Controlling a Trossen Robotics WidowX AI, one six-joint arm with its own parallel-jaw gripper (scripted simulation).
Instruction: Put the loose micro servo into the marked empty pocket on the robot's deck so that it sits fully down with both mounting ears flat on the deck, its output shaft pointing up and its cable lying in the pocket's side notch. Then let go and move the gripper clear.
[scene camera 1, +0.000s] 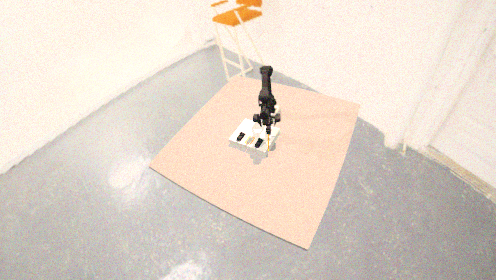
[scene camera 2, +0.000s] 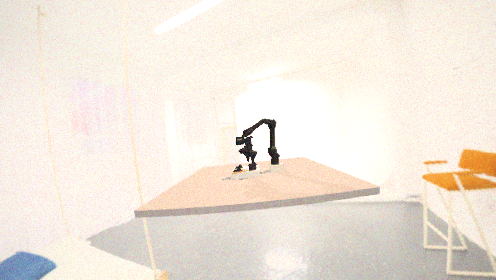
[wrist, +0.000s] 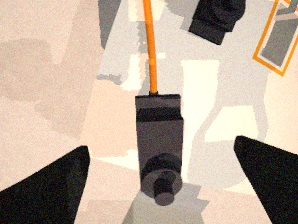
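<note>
There is a deck (wrist: 224, 93) that I can see from here. As for my gripper (wrist: 164, 148), it is open and holds nothing.
</note>
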